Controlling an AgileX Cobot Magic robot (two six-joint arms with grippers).
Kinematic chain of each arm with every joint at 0, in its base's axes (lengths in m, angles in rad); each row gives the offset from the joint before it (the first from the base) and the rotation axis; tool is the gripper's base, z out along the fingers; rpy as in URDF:
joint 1: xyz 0 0 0.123 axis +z
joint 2: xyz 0 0 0 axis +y
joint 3: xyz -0.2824 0 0.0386 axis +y
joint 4: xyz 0.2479 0 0.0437 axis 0.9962 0 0.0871
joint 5: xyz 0 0 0 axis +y
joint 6: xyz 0.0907 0 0.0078 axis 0.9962 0 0.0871
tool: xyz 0 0 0 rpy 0 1.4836 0
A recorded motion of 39 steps. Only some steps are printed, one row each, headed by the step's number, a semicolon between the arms.
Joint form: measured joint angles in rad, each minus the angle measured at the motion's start. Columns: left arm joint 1, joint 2, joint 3, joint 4, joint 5, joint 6; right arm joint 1, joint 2, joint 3, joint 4, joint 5, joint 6.
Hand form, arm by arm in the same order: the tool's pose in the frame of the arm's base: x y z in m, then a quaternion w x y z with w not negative. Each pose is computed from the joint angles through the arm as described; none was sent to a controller.
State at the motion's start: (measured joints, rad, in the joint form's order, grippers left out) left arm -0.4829 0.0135 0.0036 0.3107 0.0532 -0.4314; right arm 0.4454 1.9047 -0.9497 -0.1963 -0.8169 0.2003
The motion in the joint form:
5: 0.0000 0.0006 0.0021 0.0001 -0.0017 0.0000; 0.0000 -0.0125 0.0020 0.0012 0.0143 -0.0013
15: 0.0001 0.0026 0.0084 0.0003 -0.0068 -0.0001; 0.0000 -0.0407 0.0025 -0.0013 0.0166 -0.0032
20: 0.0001 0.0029 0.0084 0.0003 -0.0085 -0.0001; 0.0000 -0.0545 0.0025 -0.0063 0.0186 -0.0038
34: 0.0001 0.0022 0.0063 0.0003 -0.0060 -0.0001; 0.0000 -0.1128 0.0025 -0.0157 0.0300 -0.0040
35: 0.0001 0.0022 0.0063 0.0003 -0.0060 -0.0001; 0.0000 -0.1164 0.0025 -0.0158 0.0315 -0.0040
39: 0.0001 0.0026 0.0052 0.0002 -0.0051 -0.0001; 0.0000 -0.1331 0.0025 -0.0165 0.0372 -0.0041
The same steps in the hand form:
5: 0.0520 -0.0256 0.2059 0.68291 0.12056 0.69014 -0.20693; 0.3524 0.1823 0.1976 0.64765 -0.18538 0.70529 0.22078
15: 0.0523 -0.0259 0.2041 0.68163 0.12136 0.69124 -0.20699; 0.3502 0.1814 0.2084 0.65689 -0.18624 0.69619 0.22167
20: 0.0523 -0.0259 0.2042 0.68202 0.12146 0.69075 -0.20729; 0.3489 0.1811 0.2136 0.66100 -0.18841 0.69157 0.22205
34: 0.0522 -0.0258 0.2048 0.68223 0.12115 0.69065 -0.20709; 0.3433 0.1789 0.2352 0.67743 -0.19103 0.67422 0.22366
35: 0.0522 -0.0258 0.2048 0.68223 0.12115 0.69065 -0.20709; 0.3429 0.1787 0.2365 0.67820 -0.19098 0.67347 0.22363
39: 0.0522 -0.0258 0.2050 0.68219 0.12103 0.69073 -0.20702; 0.3412 0.1779 0.2424 0.68217 -0.19084 0.66948 0.22365

